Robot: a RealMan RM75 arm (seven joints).
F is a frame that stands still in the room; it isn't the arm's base.
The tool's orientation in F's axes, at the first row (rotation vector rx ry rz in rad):
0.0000, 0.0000, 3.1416
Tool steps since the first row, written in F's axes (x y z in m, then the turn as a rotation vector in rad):
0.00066, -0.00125, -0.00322, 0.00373, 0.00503, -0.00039
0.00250, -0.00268, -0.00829, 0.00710, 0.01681, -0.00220
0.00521, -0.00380, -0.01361, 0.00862, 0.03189, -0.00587
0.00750, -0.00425, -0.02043, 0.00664, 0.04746, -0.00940
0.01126, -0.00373, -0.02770, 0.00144, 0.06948, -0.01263
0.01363, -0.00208, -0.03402, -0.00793, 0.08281, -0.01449
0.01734, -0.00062, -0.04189, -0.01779, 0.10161, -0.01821
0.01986, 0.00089, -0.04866, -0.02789, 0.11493, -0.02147
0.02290, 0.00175, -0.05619, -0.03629, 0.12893, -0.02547
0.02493, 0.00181, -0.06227, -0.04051, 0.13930, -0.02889
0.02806, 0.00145, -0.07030, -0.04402, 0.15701, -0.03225
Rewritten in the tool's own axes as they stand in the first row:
-0.00066, 0.00125, -0.00322, -0.00373, -0.00503, -0.00039
-0.00250, 0.00268, -0.00829, -0.00710, -0.01681, -0.00220
-0.00521, 0.00380, -0.01361, -0.00862, -0.03189, -0.00587
-0.00750, 0.00425, -0.02043, -0.00664, -0.04746, -0.00940
-0.01126, 0.00373, -0.02770, -0.00144, -0.06948, -0.01263
-0.01363, 0.00208, -0.03402, 0.00793, -0.08281, -0.01449
-0.01734, 0.00062, -0.04189, 0.01779, -0.10161, -0.01821
-0.01986, -0.00089, -0.04866, 0.02789, -0.11493, -0.02147
-0.02290, -0.00175, -0.05619, 0.03629, -0.12893, -0.02547
-0.02493, -0.00181, -0.06227, 0.04051, -0.13930, -0.02889
-0.02806, -0.00145, -0.07030, 0.04402, -0.15701, -0.03225

